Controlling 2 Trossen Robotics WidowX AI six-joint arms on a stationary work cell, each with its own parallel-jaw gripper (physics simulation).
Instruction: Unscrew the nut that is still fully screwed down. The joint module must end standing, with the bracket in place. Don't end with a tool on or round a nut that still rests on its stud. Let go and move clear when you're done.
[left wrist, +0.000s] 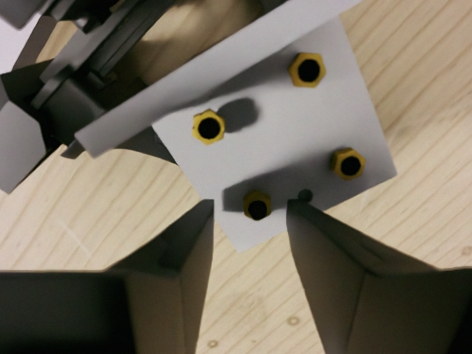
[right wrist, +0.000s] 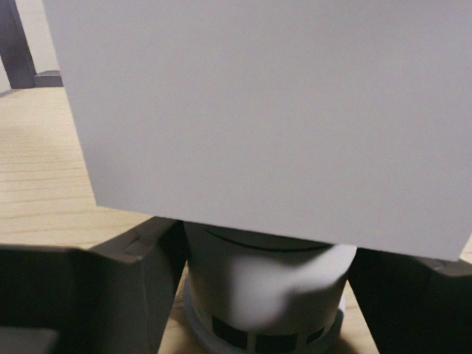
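Observation:
The grey bracket (left wrist: 280, 130) (right wrist: 260, 110) sits on top of the white joint module (right wrist: 272, 290), which stands upright. Four yellow hex nuts show on the bracket in the left wrist view: an upper right nut (left wrist: 307, 70), an upper left nut (left wrist: 208, 127), a right nut (left wrist: 348, 163) and a lower nut (left wrist: 257, 205). Dark stud centres show in them; how far each is screwed down is hard to tell. My left gripper (left wrist: 250, 210) is partly open, its fingertips apart on both sides of the lower nut, not gripping it. My right gripper (right wrist: 263, 215) is shut on the joint module below the bracket.
The bracket's raised flange (left wrist: 200, 82) runs diagonally across the left wrist view. Dark parts of the right arm (left wrist: 75, 102) lie behind it at upper left. A small hole (left wrist: 305, 195) is in the bracket near the lower nut. A dark frame post (right wrist: 17, 45) stands beyond the wooden table (right wrist: 40, 165).

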